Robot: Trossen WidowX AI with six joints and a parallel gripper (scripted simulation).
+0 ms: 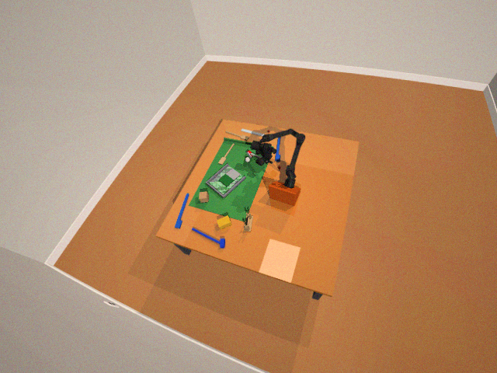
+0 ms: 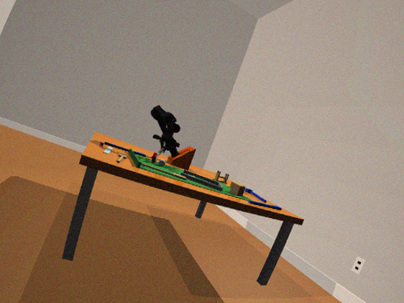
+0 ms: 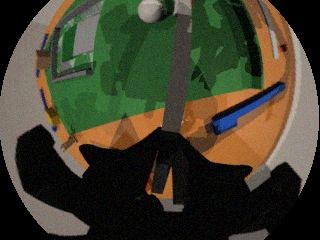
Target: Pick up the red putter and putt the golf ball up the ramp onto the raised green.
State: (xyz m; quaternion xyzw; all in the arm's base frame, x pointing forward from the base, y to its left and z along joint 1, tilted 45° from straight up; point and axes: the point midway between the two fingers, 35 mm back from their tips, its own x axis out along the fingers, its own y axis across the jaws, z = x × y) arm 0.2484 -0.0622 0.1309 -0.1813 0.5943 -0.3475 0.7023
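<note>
Right now my gripper tip is 90 mm short of the red putter and 20 mm to the left of it. Also, from my gripper tip: wooden cube: 320 mm ahead, 470 mm to the left, 40 mm below; then white golf ball: 190 mm ahead, 40 mm below; then strip: 280 mm ahead, 330 mm to the right, 70 mm below.
</note>
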